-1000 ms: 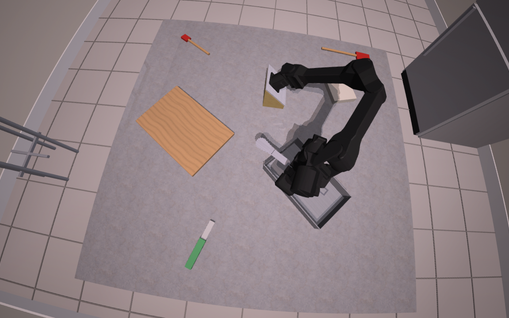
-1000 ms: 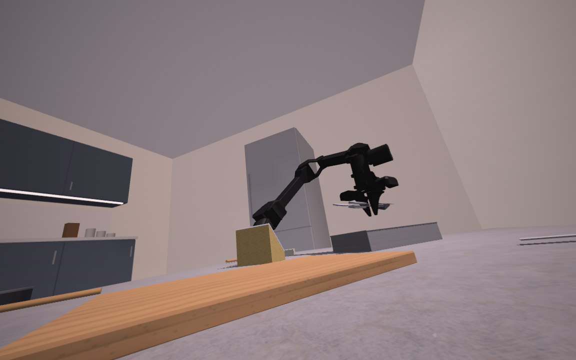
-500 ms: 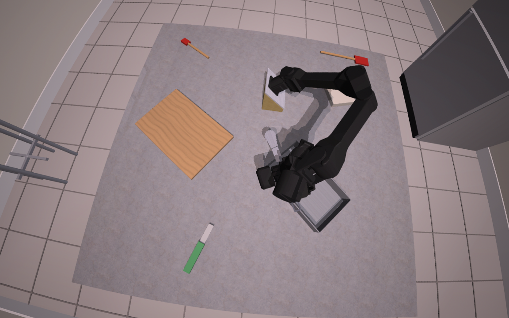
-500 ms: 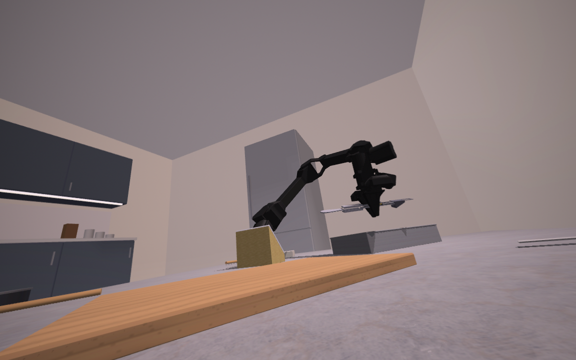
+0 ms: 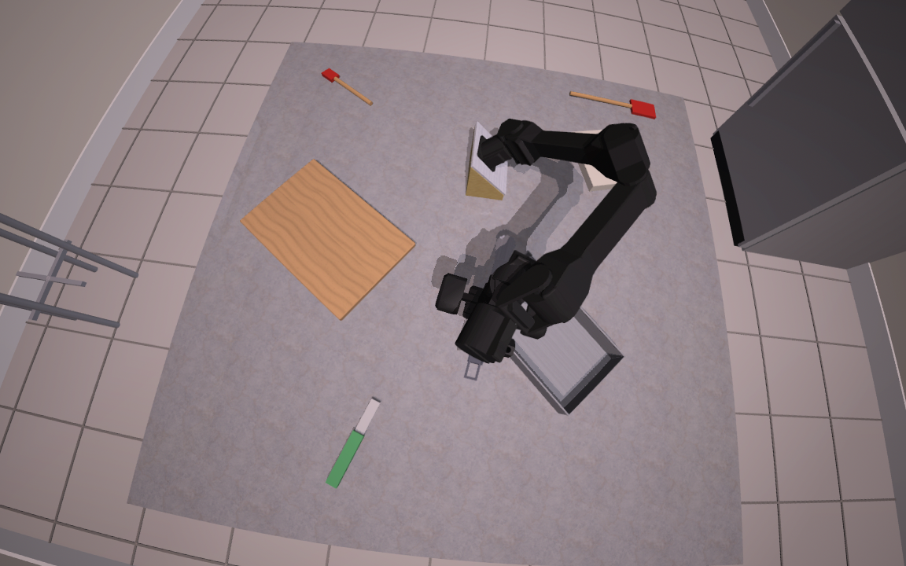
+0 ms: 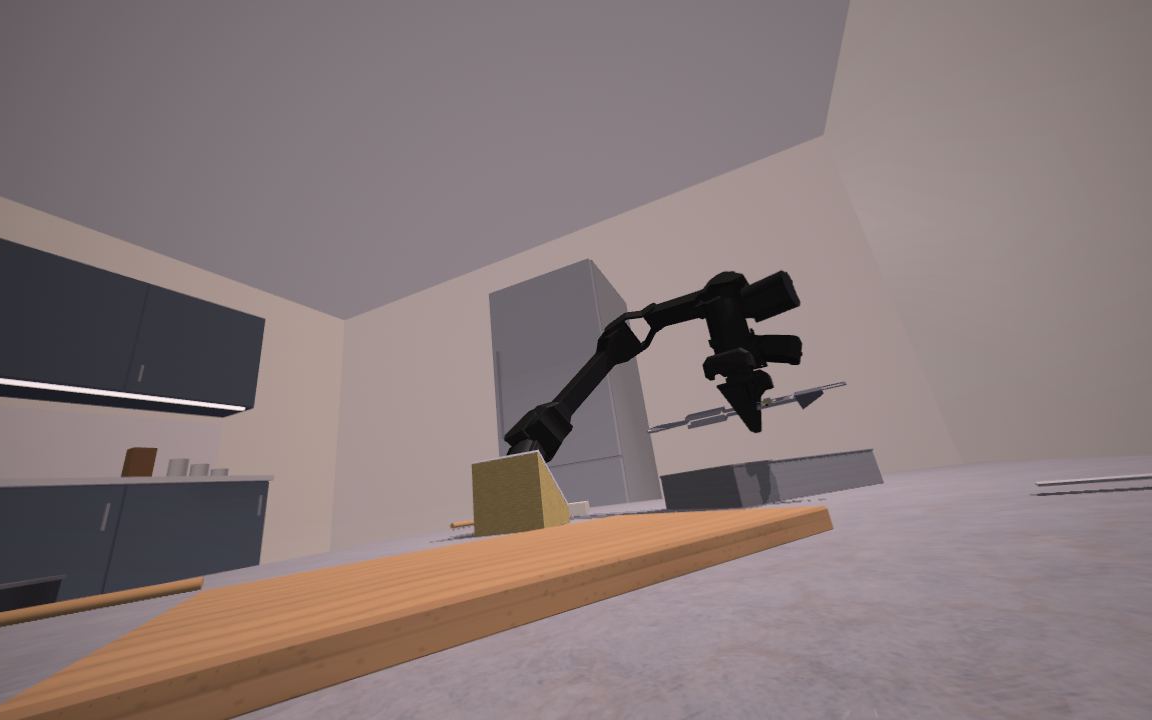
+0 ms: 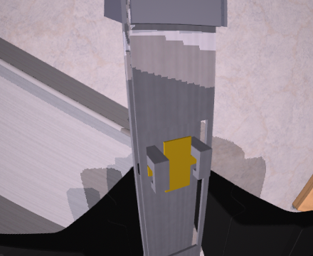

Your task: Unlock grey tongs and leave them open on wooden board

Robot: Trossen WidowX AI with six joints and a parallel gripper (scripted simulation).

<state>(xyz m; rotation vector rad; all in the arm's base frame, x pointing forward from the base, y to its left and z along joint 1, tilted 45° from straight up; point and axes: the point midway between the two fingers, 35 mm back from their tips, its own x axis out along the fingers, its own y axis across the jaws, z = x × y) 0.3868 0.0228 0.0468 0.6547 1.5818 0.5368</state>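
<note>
Right now my gripper tip is 4 cm below the yellow lock piece and 2 cm short of it. From my gripper tip the other things lie so: cream block: 51 cm behind, 26 cm to the left, 8 cm below; then roasting tin: 14 cm to the left, 7 cm below, 1 cm behind; then wooden board: 39 cm to the right, 15 cm behind, 9 cm below.
</note>
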